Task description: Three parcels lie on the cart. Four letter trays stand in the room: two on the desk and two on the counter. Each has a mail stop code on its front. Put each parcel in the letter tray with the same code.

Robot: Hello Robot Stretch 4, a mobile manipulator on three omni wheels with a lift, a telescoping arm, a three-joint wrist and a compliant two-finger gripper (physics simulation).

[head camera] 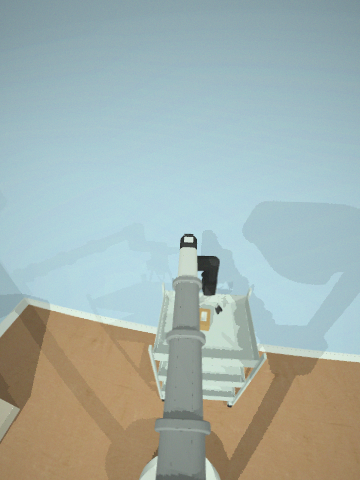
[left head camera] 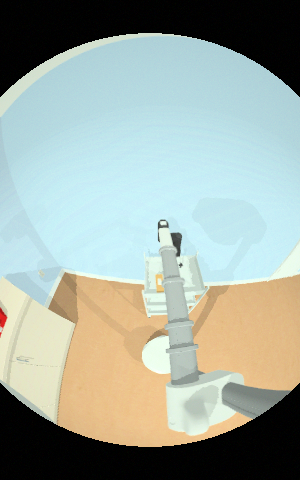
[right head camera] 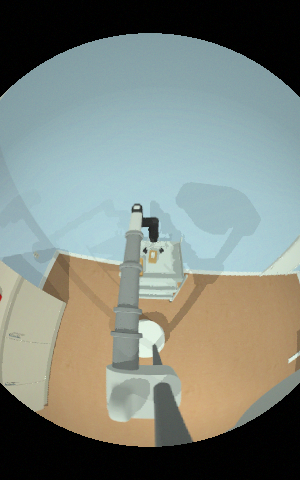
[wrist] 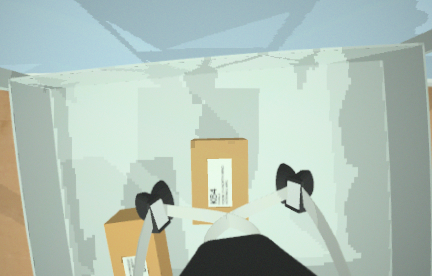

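Pixels of known places: gripper, fingertip midpoint: (head camera: 205, 312) (right head camera: 152, 252) (wrist: 223, 188); robot's base at its link origin: (left head camera: 162, 353) (right head camera: 144, 337).
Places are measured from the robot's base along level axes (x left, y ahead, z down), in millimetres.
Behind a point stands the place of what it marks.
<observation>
My gripper (right head camera: 153, 250) @(z -717, x -87, y 647 mm) (wrist: 223, 188) @(z -717, x -87, y 647 mm) is open above the white cart (head camera: 243, 320) @(z -635, x -285, y 659 mm) (right head camera: 175, 275) @(z -635, x -256, y 486 mm) (wrist: 407, 150) @(z -670, x -305, y 648 mm), with nothing held. In the wrist view its fingertips stand to the left and right of a brown parcel (wrist: 200, 172) @(z -685, x -65, y 659 mm) (head camera: 204, 325) @(z -681, x -85, y 600 mm) (right head camera: 153, 261) @(z -658, x -92, y 599 mm), whose label seems to read K54. This parcel lies flat on the cart top. A second brown parcel (wrist: 118, 237) @(z -687, x 32, y 600 mm) (left head camera: 159, 283) @(z -686, x 18, y 533 mm) (right head camera: 141, 268) lies at the left, partly under the left finger; its label is cut off at the lower edge of the wrist view. A third parcel and the letter trays do not show.
The arm (head camera: 186, 370) @(z -1136, x -3, y 237 mm) (left head camera: 176, 310) @(z -1136, x 5, y 198 mm) (right head camera: 128, 290) @(z -1136, x -3, y 216 mm) reaches over the cart and hides part of it. Pale blue wall stands behind the cart. Cream cabinets (left head camera: 37, 350) @(z -540, x 1071, y -147 mm) (right head camera: 30, 345) @(z -456, x 1102, y -353 mm) stand at the left. A white round shape (left head camera: 156, 354) @(z -187, x 66, y 7 mm) (right head camera: 151, 332) @(z -187, x -76, y 64 mm) lies on the near side of the cart.
</observation>
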